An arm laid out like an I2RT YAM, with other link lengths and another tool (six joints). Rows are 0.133 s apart.
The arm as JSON. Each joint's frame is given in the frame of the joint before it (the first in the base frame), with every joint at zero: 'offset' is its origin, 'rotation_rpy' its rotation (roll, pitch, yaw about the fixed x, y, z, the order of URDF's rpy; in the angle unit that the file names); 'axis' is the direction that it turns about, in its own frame. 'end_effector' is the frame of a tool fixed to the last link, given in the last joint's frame.
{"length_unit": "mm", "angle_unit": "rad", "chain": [
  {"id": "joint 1", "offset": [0.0, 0.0, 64.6], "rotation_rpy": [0.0, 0.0, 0.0], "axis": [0.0, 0.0, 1.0]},
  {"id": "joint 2", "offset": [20.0, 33.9, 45.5], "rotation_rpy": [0.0, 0.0, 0.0], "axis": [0.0, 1.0, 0.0]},
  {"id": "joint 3", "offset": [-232.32, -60.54, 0.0], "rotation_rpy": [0.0, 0.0, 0.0], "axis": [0.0, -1.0, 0.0]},
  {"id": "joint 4", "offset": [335.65, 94.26, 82.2], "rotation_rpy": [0.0, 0.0, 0.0], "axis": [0.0, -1.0, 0.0]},
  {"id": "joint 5", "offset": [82.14, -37.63, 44.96], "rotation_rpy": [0.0, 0.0, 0.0], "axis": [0.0, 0.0, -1.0]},
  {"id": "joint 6", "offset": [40.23, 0.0, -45.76], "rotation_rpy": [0.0, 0.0, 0.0], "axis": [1.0, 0.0, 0.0]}
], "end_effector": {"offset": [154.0, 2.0, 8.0], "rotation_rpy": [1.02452, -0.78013, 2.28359]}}
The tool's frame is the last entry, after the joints.
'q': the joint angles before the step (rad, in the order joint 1, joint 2, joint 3, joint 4, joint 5, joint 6). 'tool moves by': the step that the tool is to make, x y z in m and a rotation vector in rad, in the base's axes. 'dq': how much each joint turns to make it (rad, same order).
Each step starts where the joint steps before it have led.
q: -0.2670 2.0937 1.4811 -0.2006 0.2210 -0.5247
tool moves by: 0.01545 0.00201 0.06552 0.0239 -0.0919 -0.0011
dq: 0.0001 -0.0702 0.0621 -0.0570 -0.0323 0.0353
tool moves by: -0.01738 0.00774 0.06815 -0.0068 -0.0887 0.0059
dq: 0.0000 -0.1866 -0.0839 -0.0170 -0.0153 0.0093
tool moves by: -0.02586 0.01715 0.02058 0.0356 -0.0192 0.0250
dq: 0.0030 -0.1444 -0.1059 -0.0321 -0.0413 0.0183
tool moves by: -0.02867 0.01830 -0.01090 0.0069 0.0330 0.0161
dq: 0.0184 -0.1123 -0.1275 -0.0185 0.0028 0.0001
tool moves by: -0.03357 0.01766 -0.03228 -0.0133 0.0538 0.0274
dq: 0.0200 -0.1089 -0.1715 0.0168 0.0108 -0.0245
